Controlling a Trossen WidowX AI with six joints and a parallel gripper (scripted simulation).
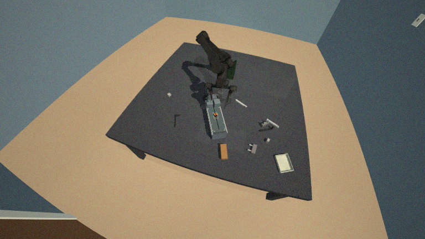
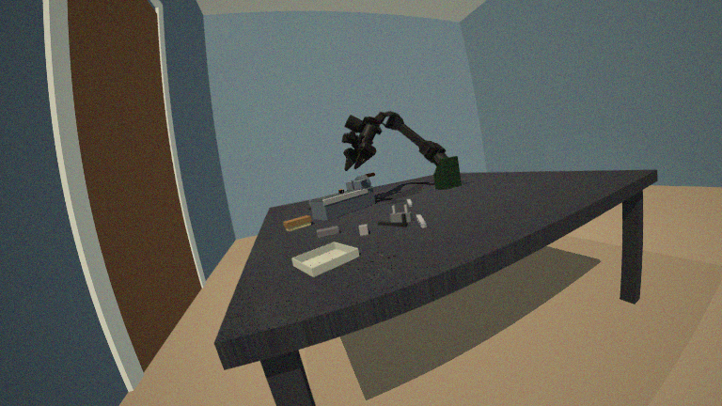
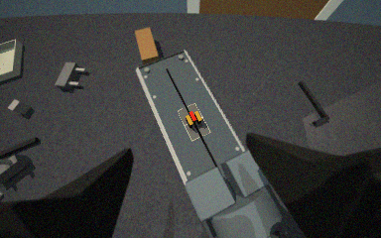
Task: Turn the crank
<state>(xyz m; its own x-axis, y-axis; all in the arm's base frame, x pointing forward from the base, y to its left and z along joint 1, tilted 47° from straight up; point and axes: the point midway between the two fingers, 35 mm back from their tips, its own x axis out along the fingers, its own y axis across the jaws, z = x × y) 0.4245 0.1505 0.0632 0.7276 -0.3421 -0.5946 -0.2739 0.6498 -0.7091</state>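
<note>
The crank lies 9 cm behind my gripper tip, 9 cm to the right of it and 5 cm below it. Round my gripper tip: orange crank handle (10 cm behind, 10 cm to the right, 4 cm below); then red pointer (5 cm ahead, 8 cm below); then orange block (23 cm ahead, 13 cm to the left, 15 cm below).
</note>
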